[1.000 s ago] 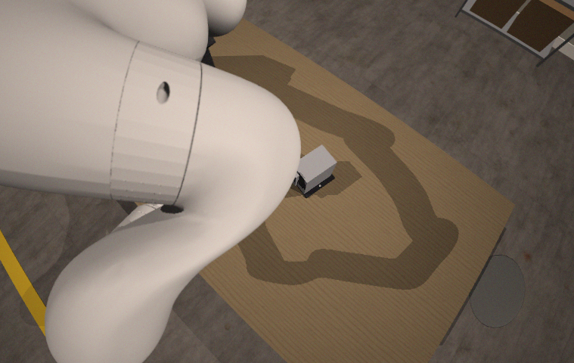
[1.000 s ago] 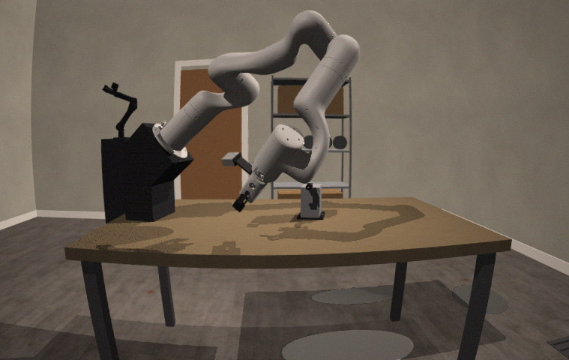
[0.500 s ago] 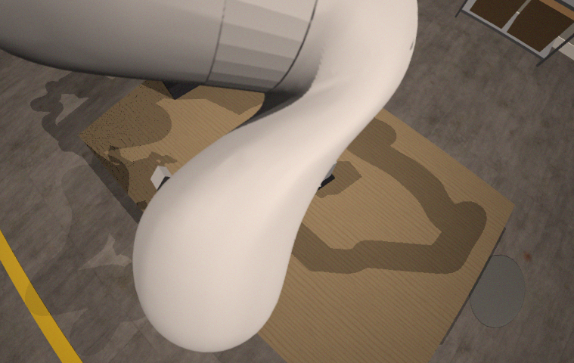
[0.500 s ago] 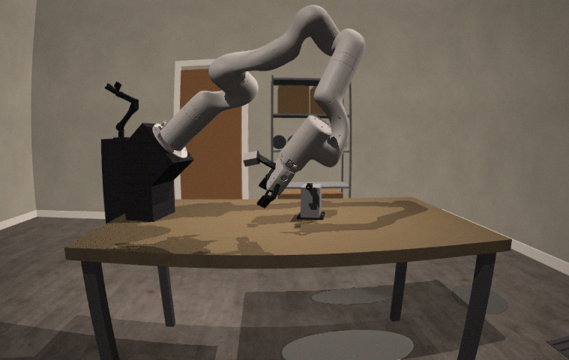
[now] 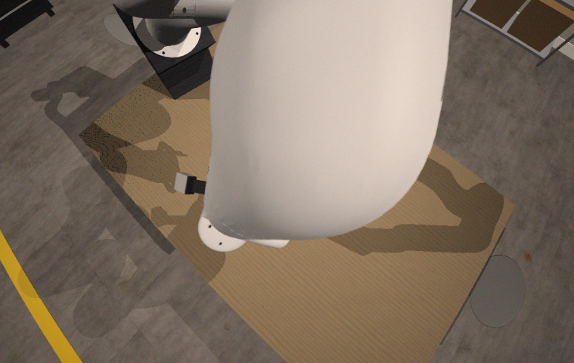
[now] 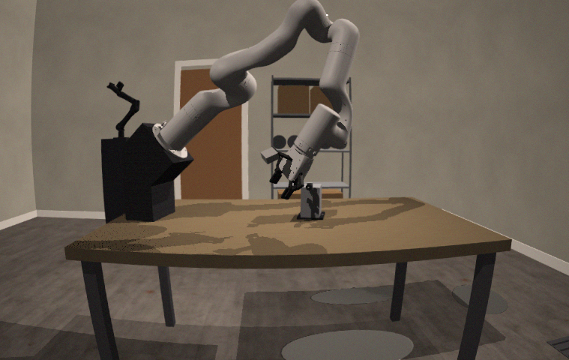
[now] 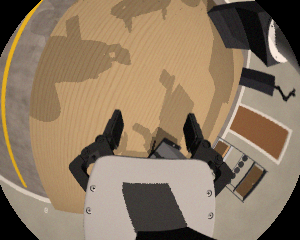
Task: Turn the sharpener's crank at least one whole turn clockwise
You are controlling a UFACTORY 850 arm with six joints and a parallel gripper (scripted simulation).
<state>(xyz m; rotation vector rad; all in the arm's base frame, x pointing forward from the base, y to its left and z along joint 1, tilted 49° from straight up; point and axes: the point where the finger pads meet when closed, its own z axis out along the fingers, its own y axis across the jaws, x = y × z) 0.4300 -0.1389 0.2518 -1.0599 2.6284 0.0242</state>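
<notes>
Right now the dark crank knob is 14 cm to the left of my hand, 10 cm ahead of it and 1 cm below it.
</notes>
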